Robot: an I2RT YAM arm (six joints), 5 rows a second.
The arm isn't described. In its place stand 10 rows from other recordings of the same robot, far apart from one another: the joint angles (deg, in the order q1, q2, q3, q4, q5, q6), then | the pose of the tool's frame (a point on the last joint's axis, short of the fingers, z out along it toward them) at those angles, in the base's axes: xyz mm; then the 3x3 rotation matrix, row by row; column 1 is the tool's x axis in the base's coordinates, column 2 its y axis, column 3 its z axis.
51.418, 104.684, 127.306, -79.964, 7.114, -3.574 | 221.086 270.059 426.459; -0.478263 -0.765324 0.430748; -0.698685 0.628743 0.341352; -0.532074 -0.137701 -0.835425
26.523, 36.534, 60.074, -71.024, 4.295, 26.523 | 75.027 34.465 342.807; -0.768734 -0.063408 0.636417; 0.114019 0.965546 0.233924; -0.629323 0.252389 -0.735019
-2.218, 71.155, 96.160, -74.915, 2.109, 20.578 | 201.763 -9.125 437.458; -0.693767 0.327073 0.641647; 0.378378 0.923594 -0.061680; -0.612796 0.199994 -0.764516
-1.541, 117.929, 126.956, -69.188, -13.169, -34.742 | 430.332 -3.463 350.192; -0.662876 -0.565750 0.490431; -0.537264 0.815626 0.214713; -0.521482 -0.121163 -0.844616
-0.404, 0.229, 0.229, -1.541, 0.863, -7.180 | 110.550 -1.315 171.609; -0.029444 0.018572 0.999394; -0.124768 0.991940 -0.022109; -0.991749 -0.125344 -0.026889
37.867, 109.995, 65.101, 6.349, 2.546, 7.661 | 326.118 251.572 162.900; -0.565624 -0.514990 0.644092; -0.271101 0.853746 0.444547; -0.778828 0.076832 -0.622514
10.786, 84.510, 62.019, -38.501, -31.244, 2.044 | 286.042 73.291 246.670; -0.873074 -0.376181 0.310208; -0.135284 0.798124 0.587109; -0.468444 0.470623 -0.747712
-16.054, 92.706, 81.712, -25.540, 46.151, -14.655 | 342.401 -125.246 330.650; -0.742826 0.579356 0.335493; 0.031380 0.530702 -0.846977; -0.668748 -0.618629 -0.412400
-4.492, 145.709, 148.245, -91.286, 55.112, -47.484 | 478.508 -66.883 238.680; -0.719728 -0.692320 -0.051804; -0.366352 0.442118 -0.818729; 0.589727 -0.570284 -0.571838
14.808, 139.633, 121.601, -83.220, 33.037, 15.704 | 442.356 96.867 163.855; -0.998640 -0.048618 -0.018806; -0.029301 0.821898 -0.568881; 0.043115 -0.567556 -0.822205
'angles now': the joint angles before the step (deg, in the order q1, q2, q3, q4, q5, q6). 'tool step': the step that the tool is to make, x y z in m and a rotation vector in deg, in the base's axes. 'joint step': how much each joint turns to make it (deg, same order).
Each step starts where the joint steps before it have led.
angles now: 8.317, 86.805, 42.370, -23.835, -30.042, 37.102
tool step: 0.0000, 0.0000, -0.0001, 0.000, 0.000, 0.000
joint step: 0.000, 0.013, -0.014, 0.027, 0.000, 0.000
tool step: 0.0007, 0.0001, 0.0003, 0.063, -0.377, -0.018
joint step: -0.001, 0.005, 0.013, 0.385, -0.001, 0.022
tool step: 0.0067, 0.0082, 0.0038, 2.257, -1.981, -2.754
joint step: 1.521, 0.009, 0.003, 5.028, 0.040, 5.411
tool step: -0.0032, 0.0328, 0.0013, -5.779, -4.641, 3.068
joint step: 7.791, -0.015, -0.002, 3.555, 8.157, 0.972
